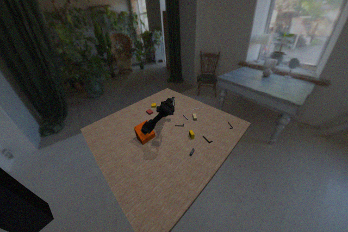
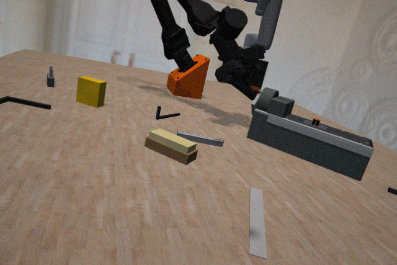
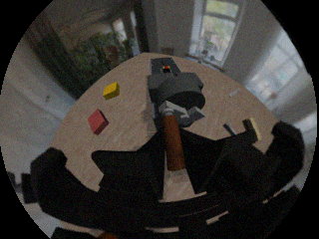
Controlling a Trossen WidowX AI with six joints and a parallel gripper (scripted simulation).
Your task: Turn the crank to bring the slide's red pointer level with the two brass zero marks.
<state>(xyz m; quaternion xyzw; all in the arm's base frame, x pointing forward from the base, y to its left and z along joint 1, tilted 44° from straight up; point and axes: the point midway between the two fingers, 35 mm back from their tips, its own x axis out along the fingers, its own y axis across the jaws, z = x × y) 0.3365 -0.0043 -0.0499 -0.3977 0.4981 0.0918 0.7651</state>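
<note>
My gripper tip is 20 mm past the brown crank handle, 10 mm to the left of it and 20 mm below it. From my gripper tip the other things lie so: red pointer 150 mm ahead, 70 mm to the left; then red block 60 mm behind, 220 mm to the left, 70 mm below; then grey bar 90 mm ahead, 190 mm to the right, 80 mm below.
</note>
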